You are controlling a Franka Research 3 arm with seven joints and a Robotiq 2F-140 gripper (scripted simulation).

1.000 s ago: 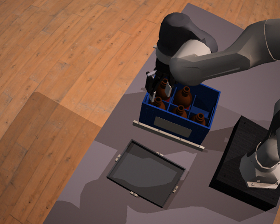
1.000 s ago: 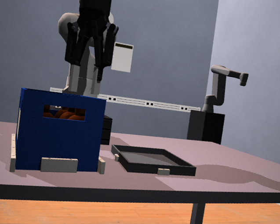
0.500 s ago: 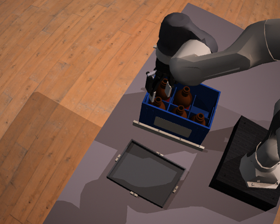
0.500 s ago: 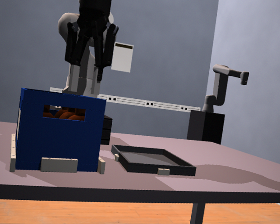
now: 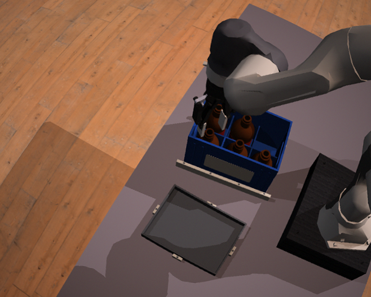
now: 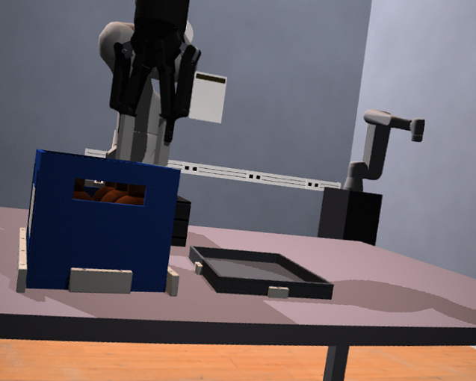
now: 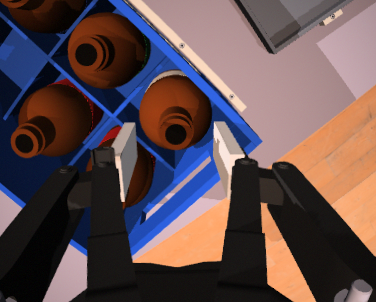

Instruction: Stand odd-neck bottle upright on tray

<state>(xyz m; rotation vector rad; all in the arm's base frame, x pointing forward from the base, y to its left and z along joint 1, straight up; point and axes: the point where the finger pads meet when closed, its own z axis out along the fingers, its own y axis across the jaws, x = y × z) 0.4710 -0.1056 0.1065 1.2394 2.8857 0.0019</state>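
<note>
My gripper is now 120 mm above the crate, 90 mm past it and 40 mm to the left of it. From my hand the other things lie so: bottle 170 mm behind, 120 mm below; dark tray 240 mm to the left, 200 mm below, 60 mm behind.
</note>
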